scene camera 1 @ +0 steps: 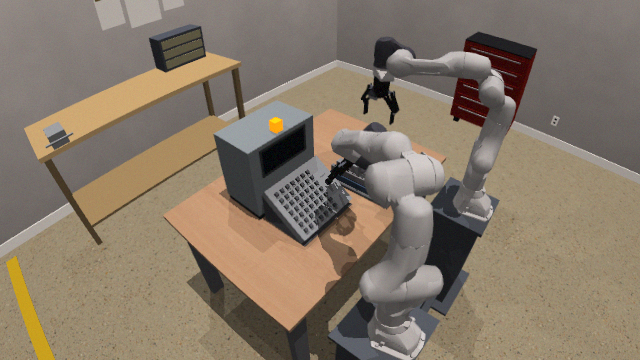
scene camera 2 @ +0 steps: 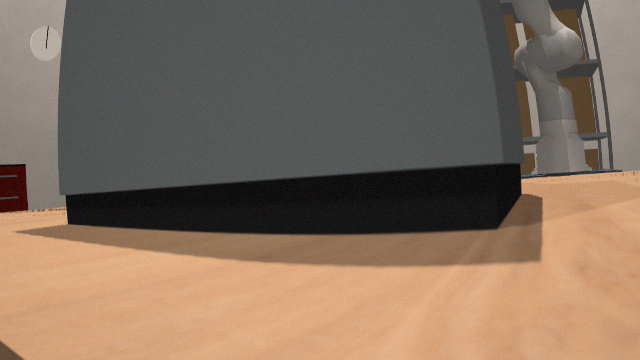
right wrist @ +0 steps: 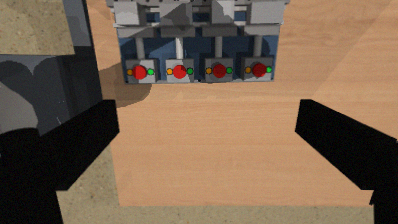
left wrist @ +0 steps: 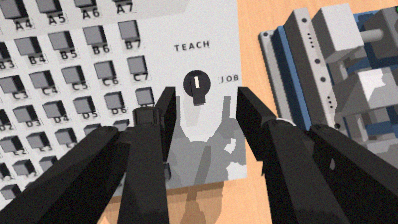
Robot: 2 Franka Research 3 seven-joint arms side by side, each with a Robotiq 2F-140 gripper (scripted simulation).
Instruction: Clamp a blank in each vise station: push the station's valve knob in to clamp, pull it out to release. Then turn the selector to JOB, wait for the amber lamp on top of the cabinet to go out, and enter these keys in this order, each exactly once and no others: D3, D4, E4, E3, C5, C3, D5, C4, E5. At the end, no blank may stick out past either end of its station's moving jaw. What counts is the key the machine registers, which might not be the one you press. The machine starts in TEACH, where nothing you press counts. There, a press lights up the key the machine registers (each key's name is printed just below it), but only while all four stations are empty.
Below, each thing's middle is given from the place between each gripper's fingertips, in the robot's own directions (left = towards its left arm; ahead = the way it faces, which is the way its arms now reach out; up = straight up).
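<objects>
You'll find the keypad (scene camera 1: 335, 190) 11 cm ahead of my right hand, 30 cm below it and 40 cm to the left of it.
My left hand, meanwhile, is 80 mm short of the keypad, 110 mm above it and 110 mm to the right of it.
</objects>
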